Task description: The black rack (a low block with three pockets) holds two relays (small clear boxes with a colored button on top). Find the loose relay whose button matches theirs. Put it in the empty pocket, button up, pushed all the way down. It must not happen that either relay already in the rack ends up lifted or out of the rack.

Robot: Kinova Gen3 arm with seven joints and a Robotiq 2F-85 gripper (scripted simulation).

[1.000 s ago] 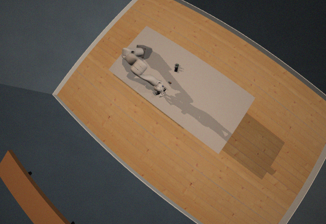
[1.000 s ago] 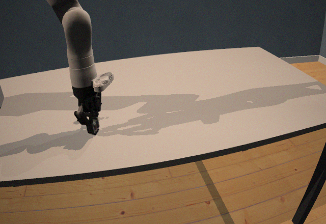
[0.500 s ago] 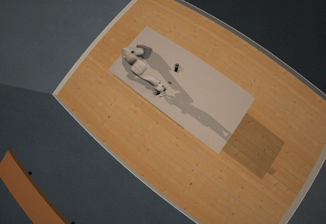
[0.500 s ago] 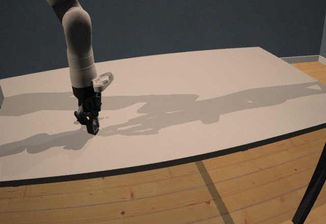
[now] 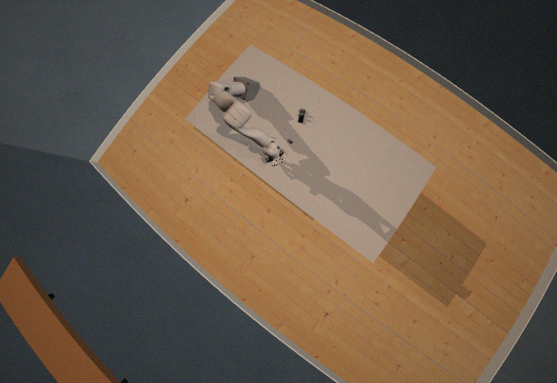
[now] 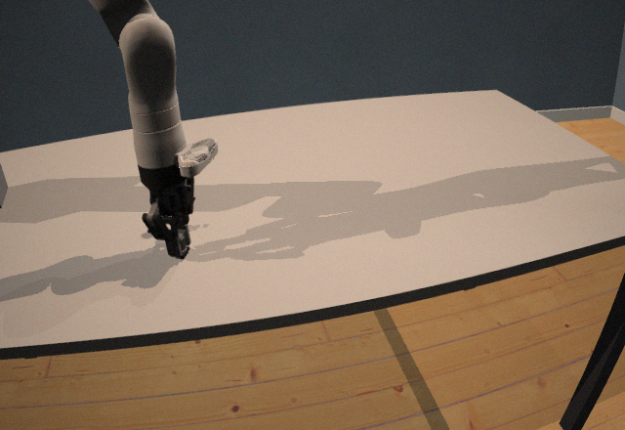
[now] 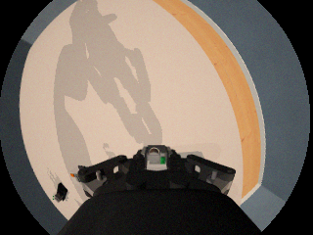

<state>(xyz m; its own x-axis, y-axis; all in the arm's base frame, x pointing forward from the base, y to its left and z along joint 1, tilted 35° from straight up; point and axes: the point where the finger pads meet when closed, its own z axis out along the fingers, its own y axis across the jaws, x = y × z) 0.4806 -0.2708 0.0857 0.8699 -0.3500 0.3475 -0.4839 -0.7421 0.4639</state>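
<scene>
Right now my hand is 380 mm to the right of the black rack, 20 mm past it and 20 mm above it.
</scene>
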